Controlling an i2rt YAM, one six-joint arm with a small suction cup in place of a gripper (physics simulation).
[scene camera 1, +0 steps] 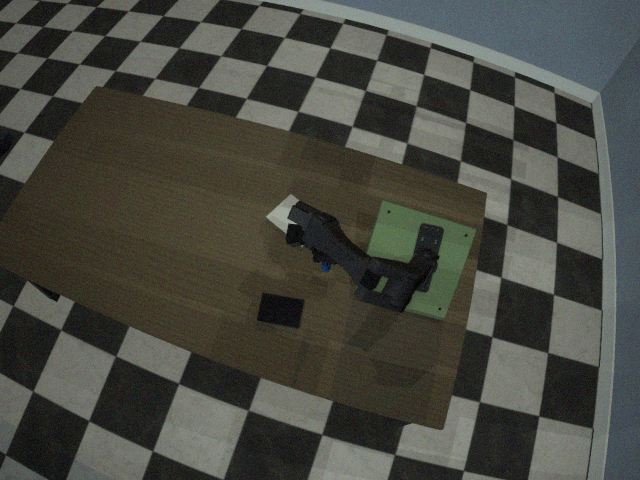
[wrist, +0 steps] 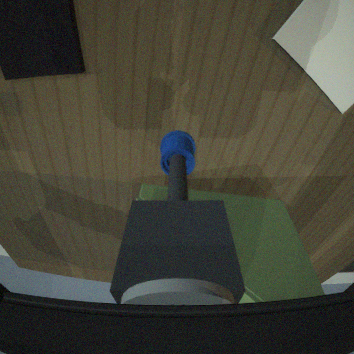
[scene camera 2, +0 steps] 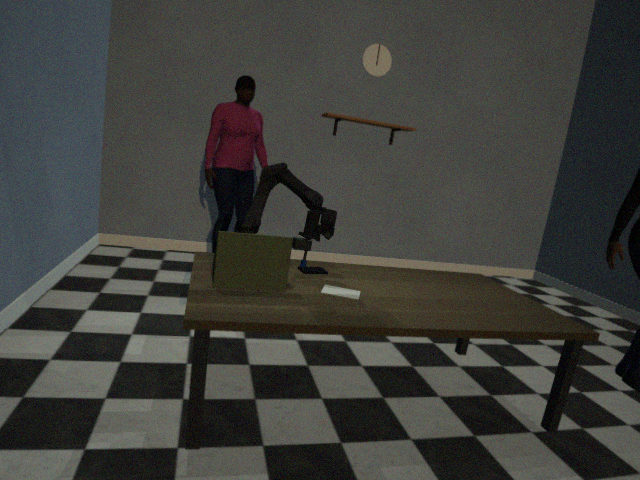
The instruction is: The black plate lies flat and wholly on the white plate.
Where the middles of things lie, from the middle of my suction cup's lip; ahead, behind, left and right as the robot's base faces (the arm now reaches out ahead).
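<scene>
White plate (wrist: 312,41): from my suction cup, 17 cm to the right, 13 cm ahead, 7 cm below. Black plate (scene camera 1: 275,309): 15 cm to the left of my suction cup, 10 cm ahead of it, 7 cm below it.
</scene>
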